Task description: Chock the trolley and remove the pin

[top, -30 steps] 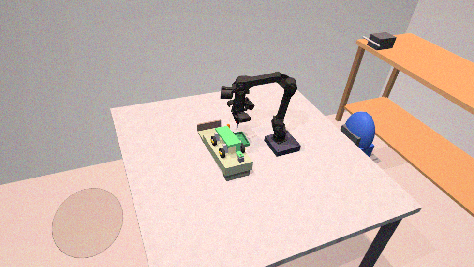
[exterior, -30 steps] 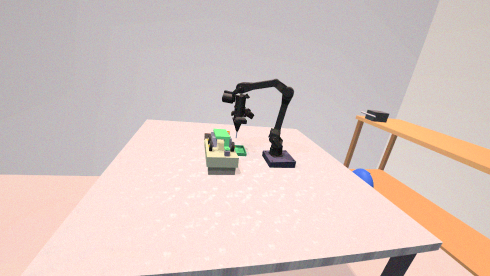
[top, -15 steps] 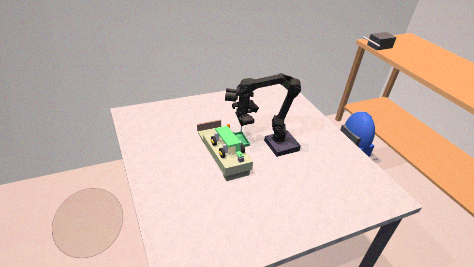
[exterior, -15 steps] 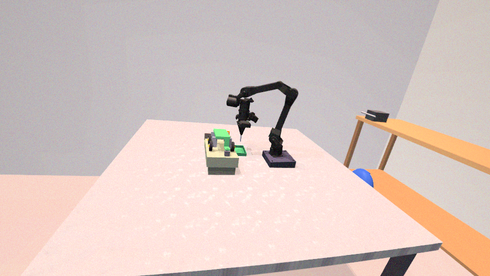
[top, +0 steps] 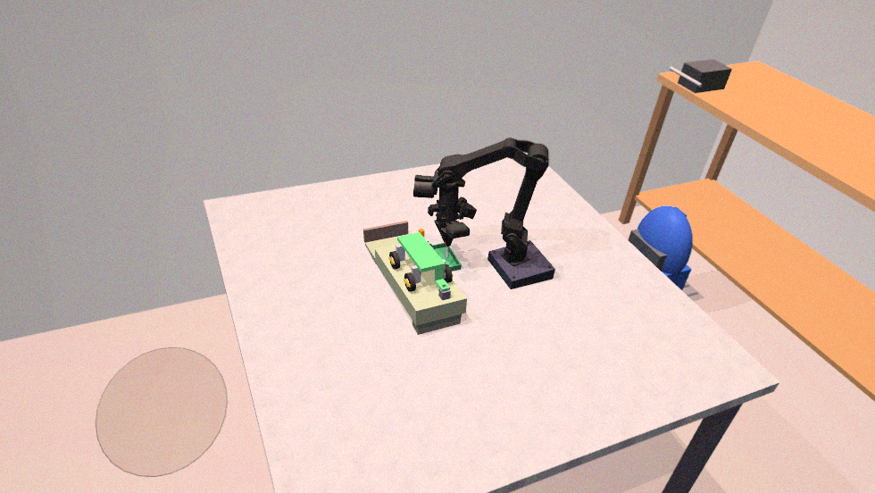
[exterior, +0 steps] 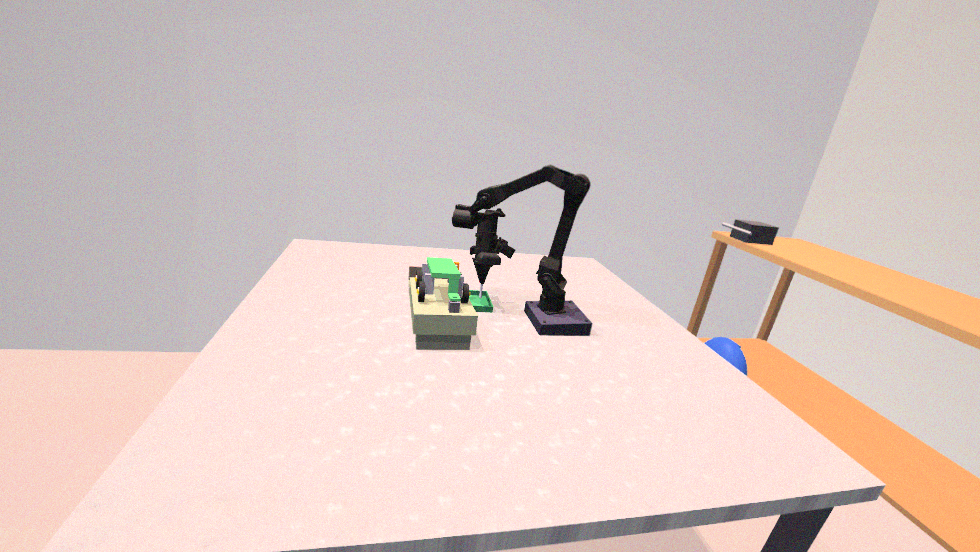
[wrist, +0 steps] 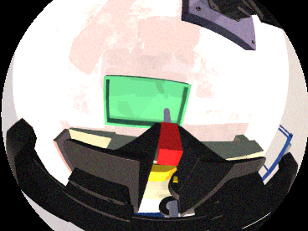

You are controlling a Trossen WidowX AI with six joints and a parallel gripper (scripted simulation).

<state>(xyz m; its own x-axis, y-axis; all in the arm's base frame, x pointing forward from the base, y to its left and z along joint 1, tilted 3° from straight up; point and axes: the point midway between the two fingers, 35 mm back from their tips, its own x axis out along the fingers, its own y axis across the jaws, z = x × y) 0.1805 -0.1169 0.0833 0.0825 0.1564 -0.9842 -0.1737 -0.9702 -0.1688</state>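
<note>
Now: gripper tip 8 cm above the green tray and 2 cm to the left of it. The rest, counted from my gripper tip: red-headed stop pin (right at my gripper tip); yellow chock (7 cm ahead, 2 cm to the right, 1 cm above); pale ramp block (15 cm ahead, 7 cm to the left, 3 cm below).
</note>
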